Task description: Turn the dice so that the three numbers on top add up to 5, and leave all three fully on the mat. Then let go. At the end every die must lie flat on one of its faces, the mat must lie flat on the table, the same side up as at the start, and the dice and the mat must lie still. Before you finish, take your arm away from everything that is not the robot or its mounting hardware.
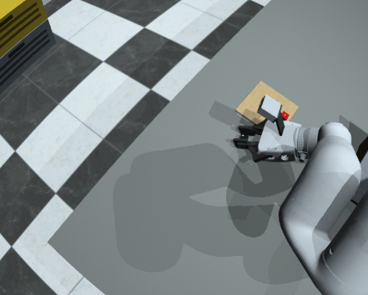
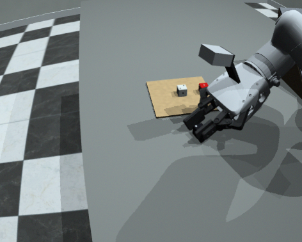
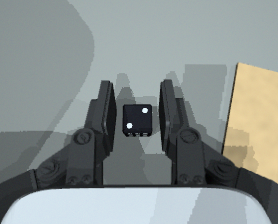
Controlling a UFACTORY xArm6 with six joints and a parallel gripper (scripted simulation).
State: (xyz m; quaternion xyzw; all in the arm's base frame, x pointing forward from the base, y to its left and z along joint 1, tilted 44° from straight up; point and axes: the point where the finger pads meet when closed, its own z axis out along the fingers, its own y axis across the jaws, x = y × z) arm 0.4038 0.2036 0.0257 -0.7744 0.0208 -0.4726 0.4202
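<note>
My gripper is now 10 mm above the black die. From my hand the other things lie so: red die: 40 mm behind, 140 mm to the right, 10 mm below; white die: 10 mm ahead, 130 mm to the right, 10 mm below; tan mat: 10 mm ahead, 130 mm to the right, 20 mm below.
</note>
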